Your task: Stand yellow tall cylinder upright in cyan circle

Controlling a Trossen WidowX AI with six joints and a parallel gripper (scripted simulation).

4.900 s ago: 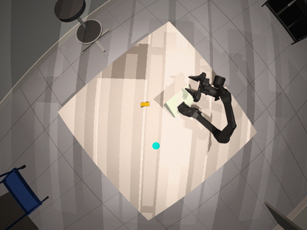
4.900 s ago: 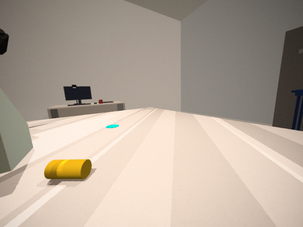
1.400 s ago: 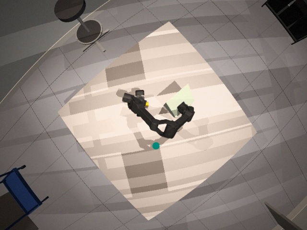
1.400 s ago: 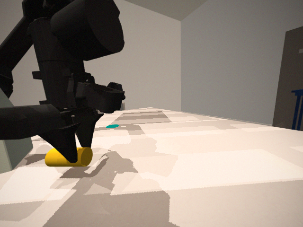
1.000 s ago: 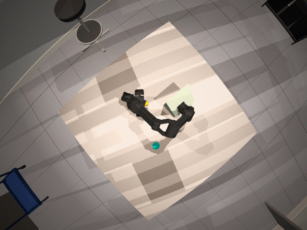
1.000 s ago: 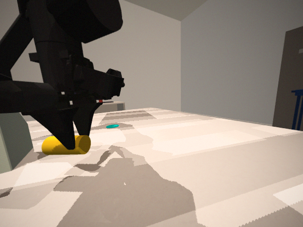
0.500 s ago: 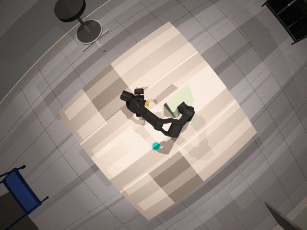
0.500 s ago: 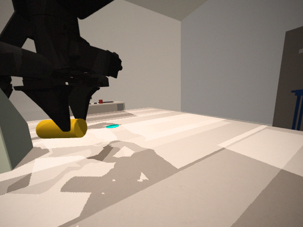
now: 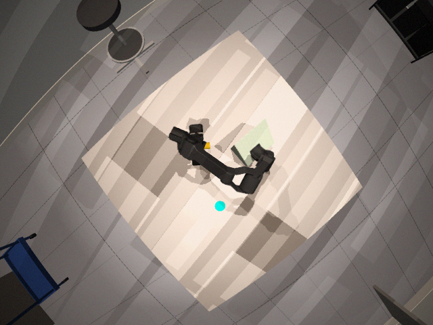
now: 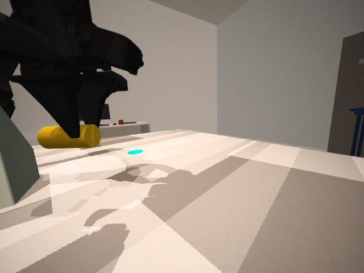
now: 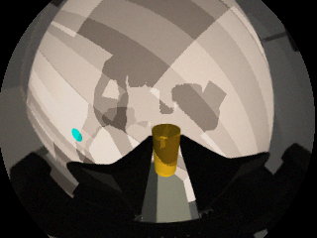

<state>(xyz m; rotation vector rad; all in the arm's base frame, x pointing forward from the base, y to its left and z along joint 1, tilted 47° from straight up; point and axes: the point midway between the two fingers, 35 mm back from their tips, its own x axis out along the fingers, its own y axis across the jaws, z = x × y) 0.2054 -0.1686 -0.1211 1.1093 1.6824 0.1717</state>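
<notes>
My gripper tip is 130 mm short of the cyan circle, 320 mm to the right of it and 120 mm above it. The rest, counted from my gripper tip: yellow tall cylinder: 20 mm behind, 10 mm to the left.
</notes>
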